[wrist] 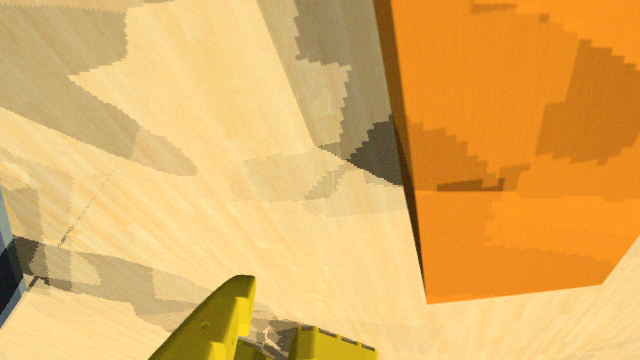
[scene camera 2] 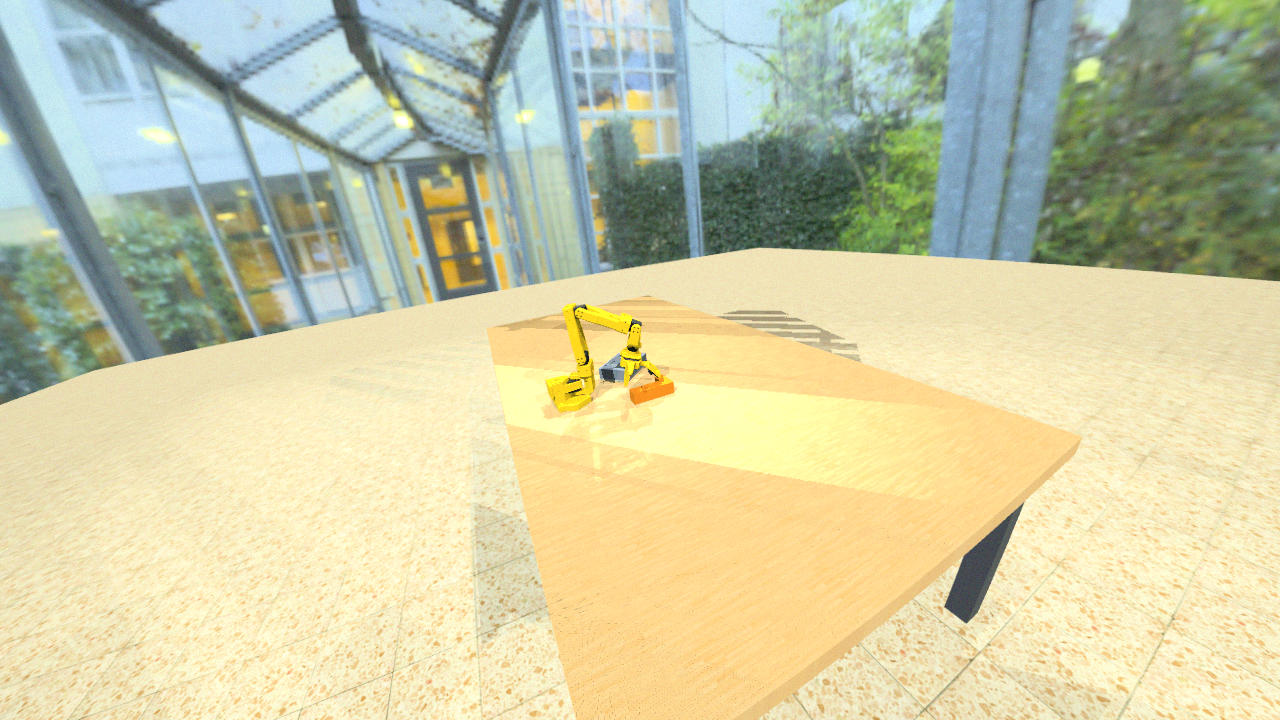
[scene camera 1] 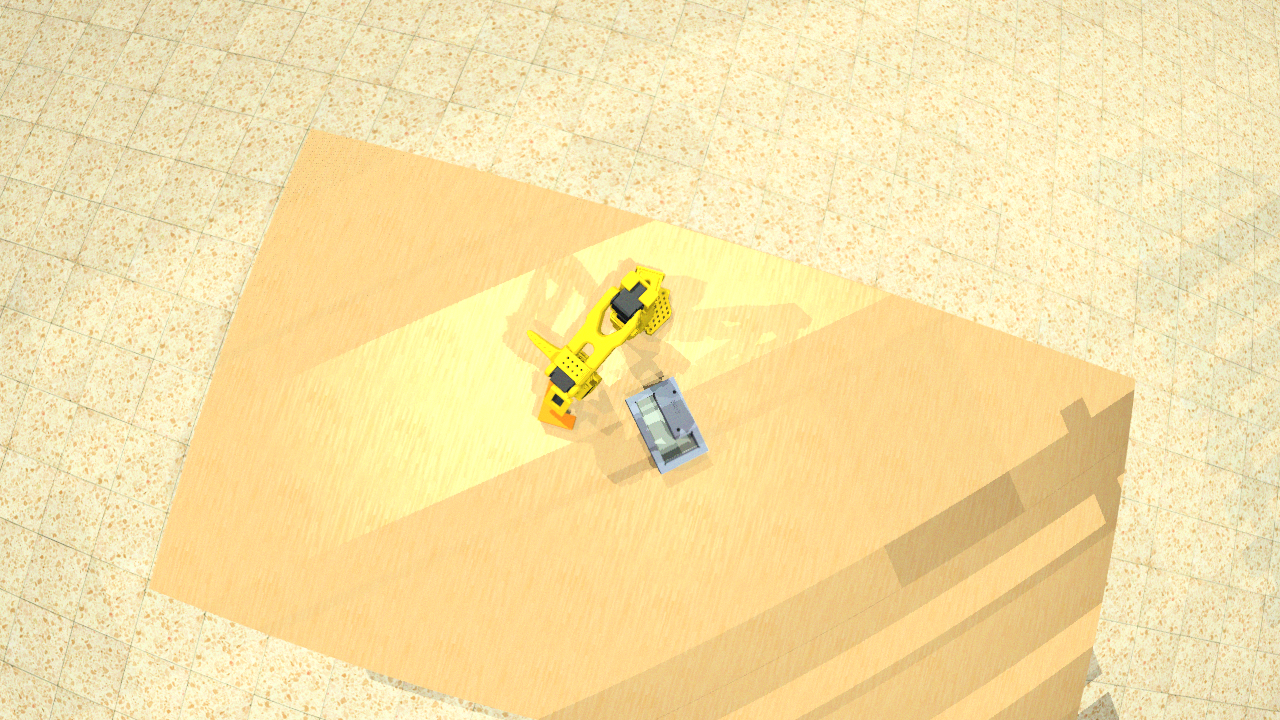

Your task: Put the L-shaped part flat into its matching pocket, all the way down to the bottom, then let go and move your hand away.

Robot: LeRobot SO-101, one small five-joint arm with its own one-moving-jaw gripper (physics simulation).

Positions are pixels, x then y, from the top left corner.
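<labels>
There on the table I see an orange L-shaped part (scene camera 2: 662, 386) lying.
</labels>
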